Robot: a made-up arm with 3 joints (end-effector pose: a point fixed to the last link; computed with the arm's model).
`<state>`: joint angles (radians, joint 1 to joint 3).
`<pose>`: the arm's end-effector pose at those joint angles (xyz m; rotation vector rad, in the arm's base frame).
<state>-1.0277 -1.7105 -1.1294</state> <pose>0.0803 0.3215 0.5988 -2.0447 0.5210 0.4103</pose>
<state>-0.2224 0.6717 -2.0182</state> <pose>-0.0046 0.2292 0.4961 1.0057 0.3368 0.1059</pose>
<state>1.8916 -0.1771 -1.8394</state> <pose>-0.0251 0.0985 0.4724 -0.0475 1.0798 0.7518</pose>
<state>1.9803 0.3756 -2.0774</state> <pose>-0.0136 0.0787 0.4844 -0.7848 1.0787 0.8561</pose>
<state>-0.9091 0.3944 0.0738</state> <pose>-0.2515 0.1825 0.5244 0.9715 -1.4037 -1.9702</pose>
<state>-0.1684 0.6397 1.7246</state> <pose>-0.3358 0.2594 0.4869 0.1745 2.5252 1.4725</pose>
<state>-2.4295 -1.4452 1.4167</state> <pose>-0.0249 0.2053 0.9246 0.0450 -1.4574 0.8515</pose>
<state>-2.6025 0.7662 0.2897</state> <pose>-0.1740 0.3098 0.7218 -0.0347 0.3194 2.6584</pose>
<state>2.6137 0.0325 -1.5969</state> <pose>0.0336 0.1186 0.5422 -0.8412 0.9675 1.0117</pose>
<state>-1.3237 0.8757 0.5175</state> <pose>-0.2839 0.2568 0.6340 0.1245 -1.6393 -2.2782</pose>
